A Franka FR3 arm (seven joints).
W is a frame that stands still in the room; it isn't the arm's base.
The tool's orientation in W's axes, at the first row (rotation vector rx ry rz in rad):
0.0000, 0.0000, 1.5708
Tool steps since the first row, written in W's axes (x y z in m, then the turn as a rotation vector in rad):
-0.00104, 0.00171, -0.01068, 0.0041, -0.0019, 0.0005
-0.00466, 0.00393, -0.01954, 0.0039, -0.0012, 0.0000
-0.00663, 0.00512, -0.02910, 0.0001, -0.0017, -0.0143
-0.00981, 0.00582, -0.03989, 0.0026, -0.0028, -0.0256
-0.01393, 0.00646, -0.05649, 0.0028, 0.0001, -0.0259
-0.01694, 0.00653, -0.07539, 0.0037, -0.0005, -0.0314
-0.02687, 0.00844, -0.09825, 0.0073, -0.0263, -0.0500
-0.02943, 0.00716, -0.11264, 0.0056, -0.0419, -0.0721
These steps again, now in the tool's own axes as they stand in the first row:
0.00171, 0.00104, -0.01068, -0.0019, -0.0041, 0.0005
0.00393, 0.00466, -0.01954, -0.0012, -0.0039, 0.0000
0.00512, 0.00663, -0.02910, -0.0017, -0.0001, -0.0143
0.00582, 0.00981, -0.03989, -0.0028, -0.0026, -0.0256
0.00646, 0.01393, -0.05649, 0.0001, -0.0028, -0.0259
0.00653, 0.01694, -0.07539, -0.0005, -0.0037, -0.0314
0.00844, 0.02687, -0.09825, -0.0263, -0.0073, -0.0500
0.00716, 0.02943, -0.11264, -0.0419, -0.0056, -0.0721

